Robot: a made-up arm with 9 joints. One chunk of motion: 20 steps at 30 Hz.
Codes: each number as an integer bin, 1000 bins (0 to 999) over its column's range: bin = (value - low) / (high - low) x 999, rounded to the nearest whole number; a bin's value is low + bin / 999 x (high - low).
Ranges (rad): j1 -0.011..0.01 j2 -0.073..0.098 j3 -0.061..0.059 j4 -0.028..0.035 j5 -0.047..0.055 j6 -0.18..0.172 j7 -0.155..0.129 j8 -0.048..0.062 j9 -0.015..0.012
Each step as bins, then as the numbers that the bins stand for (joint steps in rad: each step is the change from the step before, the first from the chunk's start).
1 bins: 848 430 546 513 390 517 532 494 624
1 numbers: 0.00683 0.00060 0.00459 0.00435 -0.00718 0.00217 -0.00376 0.00639 0.00186
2 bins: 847 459 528 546 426 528 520 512 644
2 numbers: 0.00680 0.00557 0.00242 0.00643 -0.00350 0.00604 -0.00717 0.00838 0.00241
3 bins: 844 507 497 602 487 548 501 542 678
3 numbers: 0.00674 0.01378 -0.00130 0.00996 0.00272 0.01309 -0.01257 0.01168 0.00332
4 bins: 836 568 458 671 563 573 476 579 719
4 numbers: 0.00657 0.02423 -0.00598 0.01432 0.01048 0.02190 -0.01968 0.01575 0.00443
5 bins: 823 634 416 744 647 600 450 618 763
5 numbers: 0.00630 0.03552 -0.01103 0.01892 0.01906 0.03141 -0.02707 0.02005 0.00562
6 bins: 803 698 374 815 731 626 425 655 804
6 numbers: 0.00588 0.04648 -0.01608 0.02340 0.02764 0.04057 -0.03418 0.02412 0.00673
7 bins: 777 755 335 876 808 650 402 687 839
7 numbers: 0.00533 0.05623 -0.02076 0.02724 0.03550 0.04903 -0.04072 0.02765 0.00768
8 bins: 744 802 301 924 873 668 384 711 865
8 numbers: 0.00464 0.06428 -0.02484 0.03027 0.04214 0.05537 -0.04583 0.03029 0.00838
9 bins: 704 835 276 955 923 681 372 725 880
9 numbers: 0.00380 0.06993 -0.02785 0.03223 0.04724 0.05995 -0.04925 0.03183 0.00878
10 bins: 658 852 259 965 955 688 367 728 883
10 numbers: 0.00283 0.07284 -0.02989 0.03286 0.05051 0.06242 -0.05067 0.03216 0.00886
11 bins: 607 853 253 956 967 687 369 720 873
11 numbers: 0.00176 0.07301 -0.03061 0.03229 0.05173 0.06207 -0.05010 0.03128 0.00859
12 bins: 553 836 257 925 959 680 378 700 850
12 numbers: 0.00062 0.07010 -0.03013 0.03033 0.05092 0.05960 -0.04754 0.02908 0.00797
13 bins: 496 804 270 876 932 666 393 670 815
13 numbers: -0.00057 0.06462 -0.02857 0.02724 0.04816 0.05467 -0.04328 0.02577 0.00703
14 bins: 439 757 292 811 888 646 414 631 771
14 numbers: -0.00177 0.05658 -0.02592 0.02314 0.04367 0.04762 -0.03731 0.02148 0.00584
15 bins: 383 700 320 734 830 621 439 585 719
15 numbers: -0.00295 0.04682 -0.02256 0.01829 0.03774 0.03881 -0.03020 0.01641 0.00443
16 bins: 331 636 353 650 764 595 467 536 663
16 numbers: -0.00404 0.03586 -0.01860 0.01299 0.03101 0.02965 -0.02224 0.01102 0.00292
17 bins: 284 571 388 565 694 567 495 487 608
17 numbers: -0.00503 0.02474 -0.01439 0.00763 0.02386 0.01978 -0.01428 0.00562 0.00143
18 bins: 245 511 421 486 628 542 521 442 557
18 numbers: -0.00585 0.01447 -0.01043 0.00265 0.01712 0.01097 -0.00689 0.00067 0.00005
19 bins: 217 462 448 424 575 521 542 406 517
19 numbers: -0.00644 0.00608 -0.00719 -0.00126 0.01171 0.00358 -0.00092 -0.00330 -0.00103
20 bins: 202 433 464 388 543 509 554 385 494
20 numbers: -0.00675 0.00112 -0.00526 -0.00353 0.00844 -0.00065 0.00249 -0.00561 -0.00165
